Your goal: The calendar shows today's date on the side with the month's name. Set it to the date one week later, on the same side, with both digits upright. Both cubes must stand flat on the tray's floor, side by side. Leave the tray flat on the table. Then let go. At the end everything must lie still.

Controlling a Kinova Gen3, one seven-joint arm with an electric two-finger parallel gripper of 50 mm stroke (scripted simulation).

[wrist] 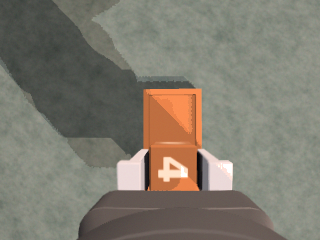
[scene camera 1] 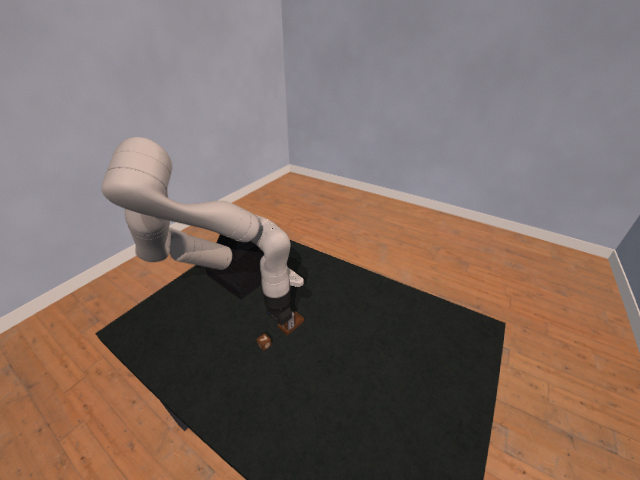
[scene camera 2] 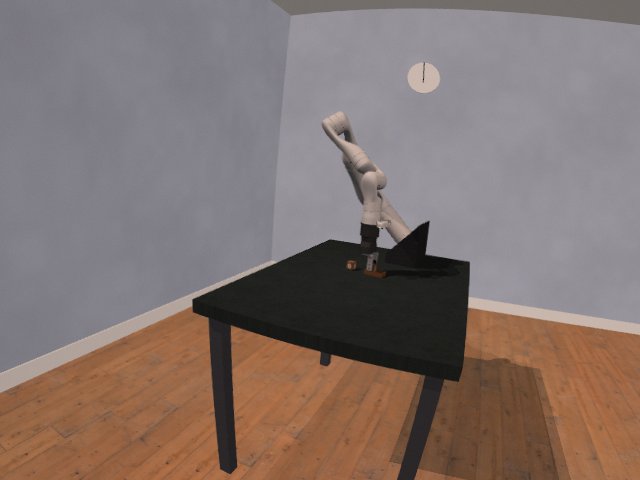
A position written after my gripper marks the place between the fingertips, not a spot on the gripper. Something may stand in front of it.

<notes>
I see my gripper [wrist: 172,163] and a tray [wrist: 170,115].
</notes>
